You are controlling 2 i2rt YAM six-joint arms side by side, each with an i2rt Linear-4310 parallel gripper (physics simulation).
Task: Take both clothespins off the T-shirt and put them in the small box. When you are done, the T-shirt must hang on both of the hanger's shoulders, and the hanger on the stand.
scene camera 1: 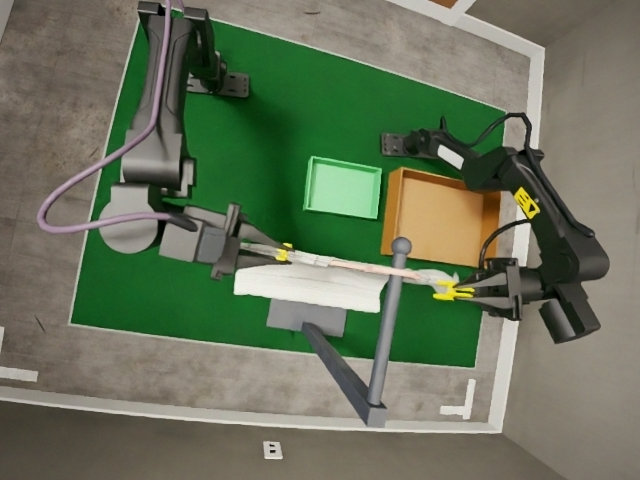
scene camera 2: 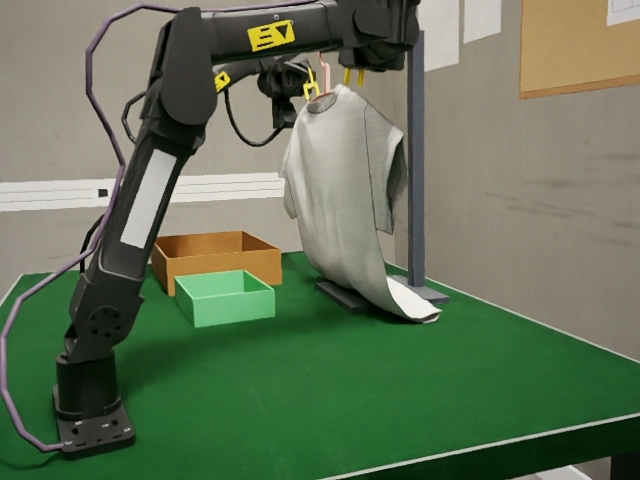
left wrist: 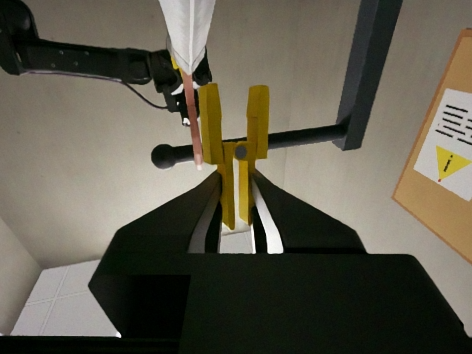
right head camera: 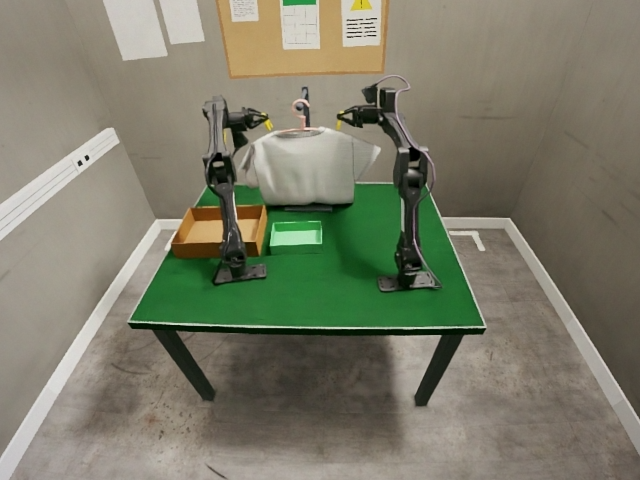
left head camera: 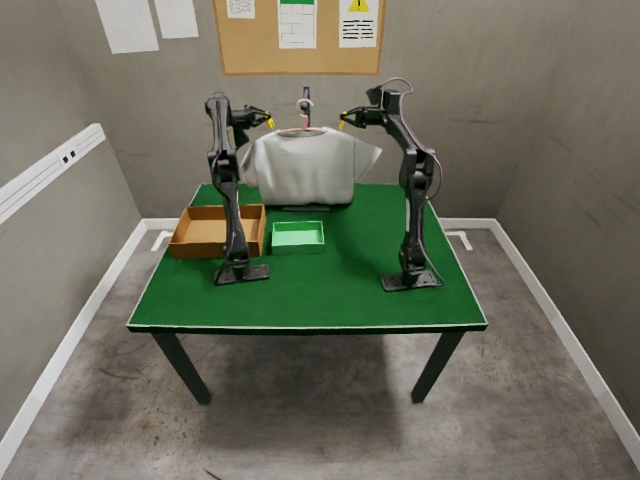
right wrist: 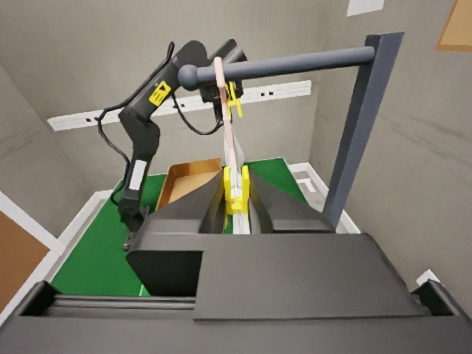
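My left gripper (left head camera: 269,115) (scene camera 1: 469,291) is shut on a yellow clothespin (left head camera: 270,123) (scene camera 2: 311,88) (left wrist: 212,122), clear of the cloth. My right gripper (left head camera: 344,118) (right wrist: 236,176) is shut on the other yellow clothespin (left head camera: 341,125) (scene camera 2: 346,76) (right wrist: 245,185). Its jaws hang just above the shoulder in the scene camera 2 view. The white T-shirt (left head camera: 306,170) (scene camera 2: 341,186) hangs on the pink hanger (left head camera: 306,122) (scene camera 2: 326,77), whose hook goes over the rod of the stand (scene camera 2: 416,180) (right wrist: 350,130). The small green box (left head camera: 298,249) (scene camera 2: 235,308) is on the table.
A larger brown box (left head camera: 199,250) (scene camera 2: 222,266) stands beside the small box, near the left arm's base. The stand's rod (scene camera 1: 385,330) reaches over the hanger between the two grippers. The shirt's hem hangs low by the stand's base (scene camera 1: 330,322).
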